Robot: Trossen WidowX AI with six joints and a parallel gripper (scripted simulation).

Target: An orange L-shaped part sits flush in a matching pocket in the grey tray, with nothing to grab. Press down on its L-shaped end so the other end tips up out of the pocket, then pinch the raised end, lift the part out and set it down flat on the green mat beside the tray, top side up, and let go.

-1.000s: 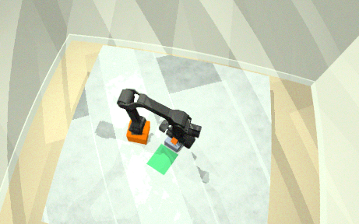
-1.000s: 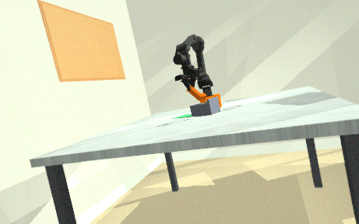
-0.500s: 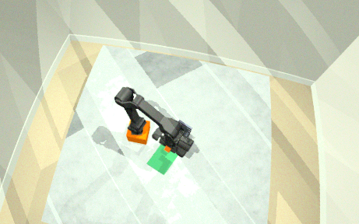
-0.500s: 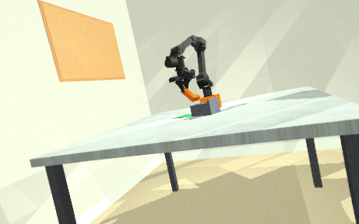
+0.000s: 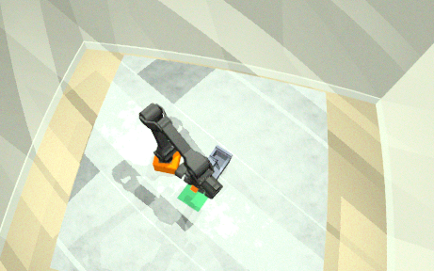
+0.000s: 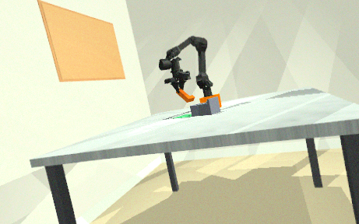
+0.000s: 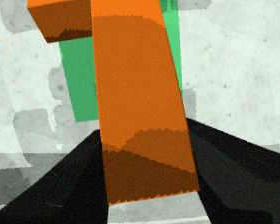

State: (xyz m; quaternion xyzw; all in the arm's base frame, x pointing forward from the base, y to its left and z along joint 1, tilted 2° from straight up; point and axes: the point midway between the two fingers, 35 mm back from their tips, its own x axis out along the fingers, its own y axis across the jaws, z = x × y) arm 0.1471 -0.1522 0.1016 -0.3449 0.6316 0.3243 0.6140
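Now: gripper tip 10 mm to the right of the green mat and 170 mm above it. Also, from my gripper tip: orange L-shaped part 10 mm ahead, 40 mm to the left, 30 mm below.
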